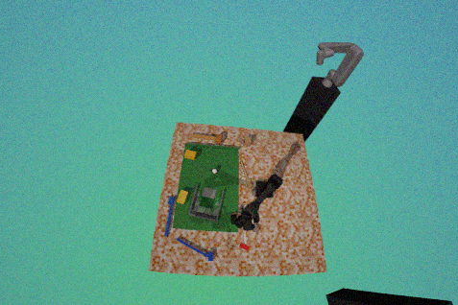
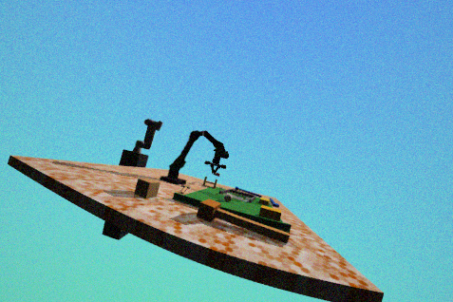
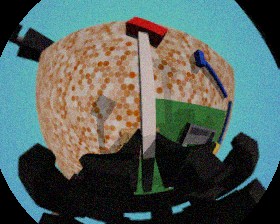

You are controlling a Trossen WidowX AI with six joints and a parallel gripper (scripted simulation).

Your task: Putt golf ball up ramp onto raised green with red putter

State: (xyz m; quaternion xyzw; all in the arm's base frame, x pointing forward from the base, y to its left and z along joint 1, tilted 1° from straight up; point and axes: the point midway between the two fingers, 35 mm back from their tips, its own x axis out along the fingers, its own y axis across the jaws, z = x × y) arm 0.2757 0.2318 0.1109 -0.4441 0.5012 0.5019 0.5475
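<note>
Now: the red putter 10 mm ahead of my gripper tip, 50 mm to the left of it and 10 mm above it. Round my gripper tip: green mat 190 mm ahead, 360 mm to the right, 100 mm below; white golf ball 130 mm ahead, 460 mm to the right, 80 mm below.
</note>
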